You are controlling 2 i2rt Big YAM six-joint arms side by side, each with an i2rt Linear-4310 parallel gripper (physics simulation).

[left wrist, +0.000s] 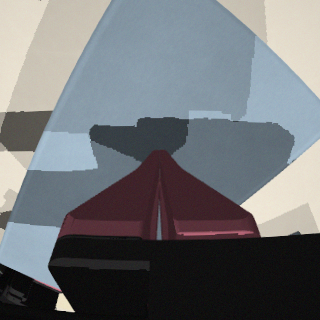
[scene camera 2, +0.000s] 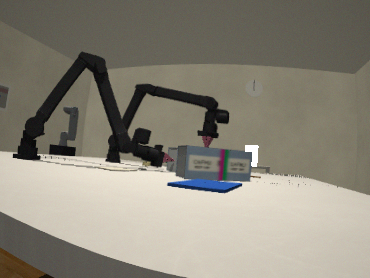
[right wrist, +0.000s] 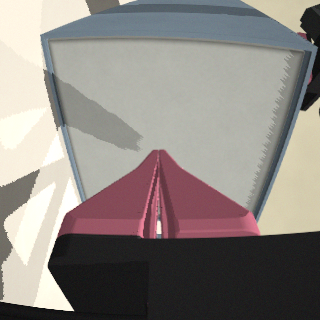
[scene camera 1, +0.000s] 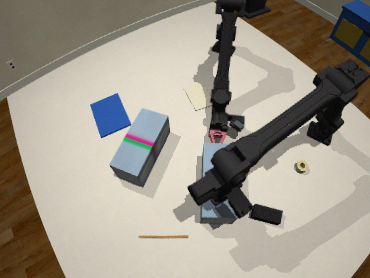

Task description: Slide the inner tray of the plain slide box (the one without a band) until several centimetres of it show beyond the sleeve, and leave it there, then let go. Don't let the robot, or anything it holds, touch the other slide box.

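Frame: origin at the left arm's base, x back, y left, z down, level; centimetres.
Seen in the pictures: left gripper, fingertip midpoint: (left wrist: 158, 159); right gripper, fingertip midpoint: (scene camera 2: 173, 160) (right wrist: 158, 159); left arm's base, origin of the base link: (scene camera 2: 113, 161) (scene camera 1: 319, 134); right arm's base, origin of the base link: (scene camera 2: 27, 158).
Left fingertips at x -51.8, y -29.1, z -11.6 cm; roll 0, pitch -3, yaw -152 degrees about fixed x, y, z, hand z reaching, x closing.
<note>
Offsets run from my left fingertips to a thing's middle. "spot": to the spot under its first point.
The plain slide box {dx +5.4, dy -2.7, dz +5.8 cm} (scene camera 1: 208, 159) (scene camera 2: 172, 152) (left wrist: 170, 65) is pale blue and lies partly under the left arm. In the right wrist view its sleeve {spot: dx +18.8, dy -3.1, dz +6.2 cm} (right wrist: 165, 25) surrounds the grey end of the inner tray {dx +17.1, dy -8.7, dz +5.9 cm} (right wrist: 175, 90), which sits about level with the sleeve's rim. My right gripper (scene camera 1: 217, 141) (right wrist: 158, 159) is shut and empty, its tips pointing at that tray end; contact cannot be told. My left gripper (scene camera 2: 207, 145) (left wrist: 158, 159) is shut and empty, pointing down at the sleeve's top; whether it touches cannot be told. The sleeve's far end does not show clearly.
The banded slide box {dx +4.4, dy -35.0, dz +5.8 cm} (scene camera 1: 150, 122) (scene camera 2: 200, 162), with a magenta and green band, stands left of the plain one in scene camera 1. A blue sheet {dx +12.7, dy -61.1, dz +11.2 cm} (scene camera 1: 110, 115) (scene camera 2: 205, 186), a cream card {dx +42.1, dy -30.0, dz +11.3 cm} (scene camera 1: 196, 96), a yellowish ring {dx +30.1, dy +24.9, dz +10.4 cm} (scene camera 1: 297, 167) and a thin wooden stick {dx -20.0, dy -10.6, dz +11.2 cm} (scene camera 1: 163, 236) lie around.
</note>
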